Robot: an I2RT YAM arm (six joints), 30 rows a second.
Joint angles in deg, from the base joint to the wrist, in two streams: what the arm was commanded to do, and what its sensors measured. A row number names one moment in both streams.
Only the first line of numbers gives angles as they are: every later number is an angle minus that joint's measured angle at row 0.
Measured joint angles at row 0:
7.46, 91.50, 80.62, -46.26, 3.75, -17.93
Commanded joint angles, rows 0 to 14:
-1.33, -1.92, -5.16, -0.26, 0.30, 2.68
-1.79, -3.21, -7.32, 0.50, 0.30, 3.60
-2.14, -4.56, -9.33, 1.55, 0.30, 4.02
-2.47, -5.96, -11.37, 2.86, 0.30, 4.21
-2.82, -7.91, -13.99, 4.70, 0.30, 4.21
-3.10, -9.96, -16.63, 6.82, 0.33, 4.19
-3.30, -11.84, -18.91, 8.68, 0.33, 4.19
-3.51, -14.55, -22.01, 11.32, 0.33, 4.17
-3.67, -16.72, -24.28, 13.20, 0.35, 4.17
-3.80, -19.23, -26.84, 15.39, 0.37, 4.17
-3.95, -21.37, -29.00, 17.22, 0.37, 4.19
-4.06, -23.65, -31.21, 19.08, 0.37, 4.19
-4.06, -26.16, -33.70, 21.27, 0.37, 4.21
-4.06, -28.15, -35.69, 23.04, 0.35, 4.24
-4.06, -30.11, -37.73, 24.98, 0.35, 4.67
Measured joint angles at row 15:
-3.84, -25.52, -32.79, 22.05, 0.57, 3.21
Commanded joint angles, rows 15 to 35:
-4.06, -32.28, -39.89, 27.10, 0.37, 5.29
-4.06, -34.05, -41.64, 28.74, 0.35, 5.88
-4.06, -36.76, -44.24, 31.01, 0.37, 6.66
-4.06, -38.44, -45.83, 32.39, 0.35, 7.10
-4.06, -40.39, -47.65, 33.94, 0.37, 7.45
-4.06, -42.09, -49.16, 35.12, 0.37, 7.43
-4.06, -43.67, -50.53, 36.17, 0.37, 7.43
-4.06, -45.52, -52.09, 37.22, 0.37, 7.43
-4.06, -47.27, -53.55, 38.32, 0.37, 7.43
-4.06, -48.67, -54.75, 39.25, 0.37, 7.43
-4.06, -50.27, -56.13, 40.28, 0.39, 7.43
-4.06, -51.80, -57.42, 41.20, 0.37, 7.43
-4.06, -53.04, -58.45, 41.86, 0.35, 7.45
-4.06, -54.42, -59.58, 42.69, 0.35, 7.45
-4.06, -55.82, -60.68, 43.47, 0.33, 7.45
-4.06, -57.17, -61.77, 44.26, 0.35, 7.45
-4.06, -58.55, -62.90, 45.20, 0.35, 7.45
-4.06, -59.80, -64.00, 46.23, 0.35, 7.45
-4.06, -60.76, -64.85, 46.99, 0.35, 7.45
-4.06, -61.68, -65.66, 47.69, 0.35, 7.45
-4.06, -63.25, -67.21, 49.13, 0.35, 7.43
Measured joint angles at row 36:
-3.89, -60.12, -64.52, 46.82, 0.59, 6.23
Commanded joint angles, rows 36 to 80:
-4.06, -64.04, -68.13, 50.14, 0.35, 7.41
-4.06, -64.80, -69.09, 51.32, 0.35, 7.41
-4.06, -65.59, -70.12, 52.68, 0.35, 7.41
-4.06, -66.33, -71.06, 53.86, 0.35, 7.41
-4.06, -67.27, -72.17, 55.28, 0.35, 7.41
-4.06, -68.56, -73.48, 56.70, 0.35, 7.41
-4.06, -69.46, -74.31, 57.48, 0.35, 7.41
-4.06, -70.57, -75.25, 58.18, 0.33, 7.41
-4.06, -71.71, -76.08, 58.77, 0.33, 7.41
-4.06, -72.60, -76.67, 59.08, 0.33, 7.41
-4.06, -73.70, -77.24, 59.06, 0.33, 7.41
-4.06, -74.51, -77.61, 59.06, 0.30, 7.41
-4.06, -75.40, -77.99, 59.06, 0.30, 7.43
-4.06, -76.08, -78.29, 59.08, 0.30, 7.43
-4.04, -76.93, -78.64, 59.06, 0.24, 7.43
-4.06, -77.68, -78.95, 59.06, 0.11, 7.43
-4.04, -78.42, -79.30, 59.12, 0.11, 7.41
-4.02, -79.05, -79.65, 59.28, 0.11, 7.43
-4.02, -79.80, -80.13, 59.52, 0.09, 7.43
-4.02, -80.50, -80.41, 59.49, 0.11, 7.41
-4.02, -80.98, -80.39, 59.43, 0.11, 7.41
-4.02, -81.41, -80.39, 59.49, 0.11, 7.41
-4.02, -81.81, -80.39, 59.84, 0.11, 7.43
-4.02, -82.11, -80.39, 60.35, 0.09, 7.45
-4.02, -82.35, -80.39, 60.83, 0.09, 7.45
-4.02, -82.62, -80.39, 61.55, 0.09, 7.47
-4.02, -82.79, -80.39, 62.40, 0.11, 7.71
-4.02, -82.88, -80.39, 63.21, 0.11, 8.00
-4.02, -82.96, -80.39, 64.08, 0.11, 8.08
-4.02, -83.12, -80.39, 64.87, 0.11, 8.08
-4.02, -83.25, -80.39, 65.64, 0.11, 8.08
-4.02, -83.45, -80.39, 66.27, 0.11, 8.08
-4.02, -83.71, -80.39, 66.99, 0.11, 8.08
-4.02, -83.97, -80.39, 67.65, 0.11, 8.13
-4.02, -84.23, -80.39, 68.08, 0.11, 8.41
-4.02, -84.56, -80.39, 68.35, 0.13, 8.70
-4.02, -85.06, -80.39, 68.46, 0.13, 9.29
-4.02, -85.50, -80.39, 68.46, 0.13, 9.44
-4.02, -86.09, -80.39, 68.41, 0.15, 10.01
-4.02, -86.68, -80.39, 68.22, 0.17, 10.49
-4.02, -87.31, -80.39, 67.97, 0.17, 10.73
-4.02, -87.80, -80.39, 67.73, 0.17, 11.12
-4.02, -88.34, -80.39, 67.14, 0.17, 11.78
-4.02, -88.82, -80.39, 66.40, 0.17, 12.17
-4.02, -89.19, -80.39, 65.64, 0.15, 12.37
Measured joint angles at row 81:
-3.89, -87.71, -80.13, 66.53, 0.41, 9.81
